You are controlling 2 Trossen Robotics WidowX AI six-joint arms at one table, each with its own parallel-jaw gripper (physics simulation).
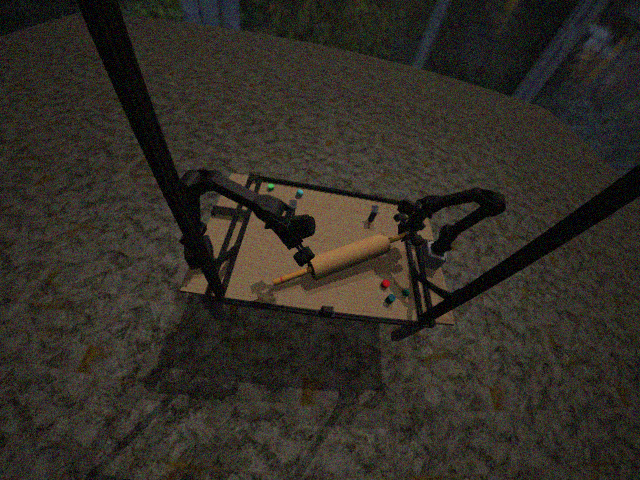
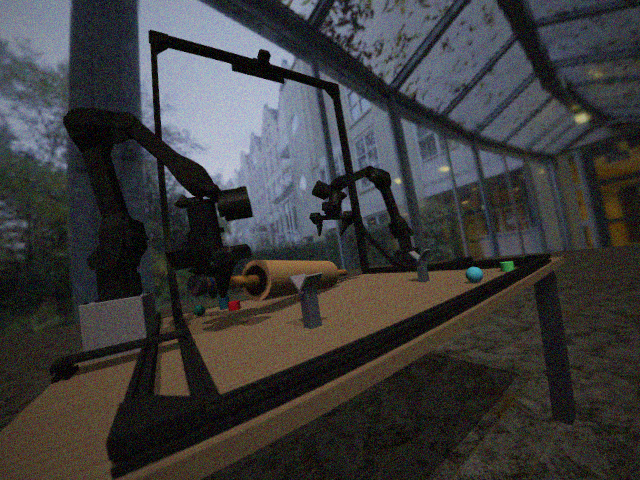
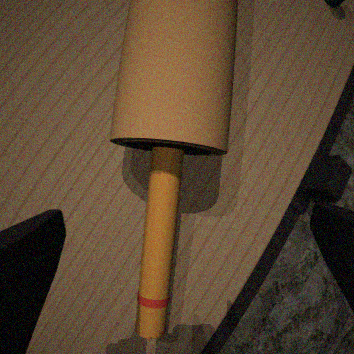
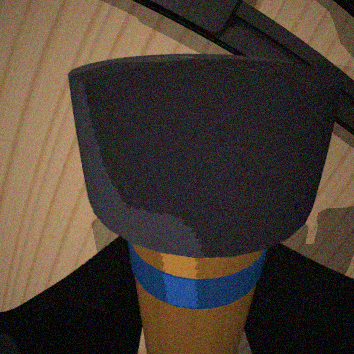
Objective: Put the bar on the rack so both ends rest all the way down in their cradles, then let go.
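Where they show: left gripper, fingertip midpoint: [image 2: 329, 235] [image 3: 191, 219]; right gripper, fingertip midpoint: [image 1: 400, 239] [image 2: 218, 298]; left arm's base, link origin: [image 2: 405, 249]; right arm's base, link origin: [image 1: 437, 250] [image 2: 120, 298].
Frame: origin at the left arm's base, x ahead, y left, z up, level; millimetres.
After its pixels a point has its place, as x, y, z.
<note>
The bar is a tan rolling pin [image 1: 351, 252] {623, -194, 25} [image 2: 289, 276] [image 3: 172, 70] {490, -184, 13} lying low across the wooden table [image 1: 335, 216] {693, 106, -94}, away from the rack. My right gripper [image 1: 408, 230] {938, -156, -26} [image 2: 214, 273] [image 4: 185, 232] {938, -156, -26} is shut on its blue-banded handle [image 4: 197, 288] {959, -153, 21}. My left gripper [image 1: 304, 256] {391, -191, 105} [image 2: 330, 219] [image 3: 191, 219] {391, -191, 105} is open and hovers above the other handle [image 3: 158, 246] {360, -203, -36}, which has a red band, without touching it. The rack is two grey cradle posts, one [image 1: 372, 211] {874, 46, -23} [image 2: 310, 305] {897, 51, -53} beyond the bar and one [image 1: 292, 205] {458, 161, -18} [image 2: 422, 266] {473, 161, -47} partly hidden by my left arm.
A green peg [image 1: 270, 187] {389, 366, -71} [image 2: 507, 266] {410, 377, -79} and a cyan ball [image 1: 299, 192] {536, 287, -59} [image 2: 473, 274] {561, 295, -71} lie at one table corner. A red peg [image 1: 385, 283] {765, -341, -69} [image 2: 233, 305] {782, -327, -78}, a blue peg [image 1: 390, 298] {743, -417, -54} and a teal one [image 1: 406, 292] {839, -412, -62} lie near my right arm. A black frame [image 2: 165, 207] {857, -527, 268} rims the table.
</note>
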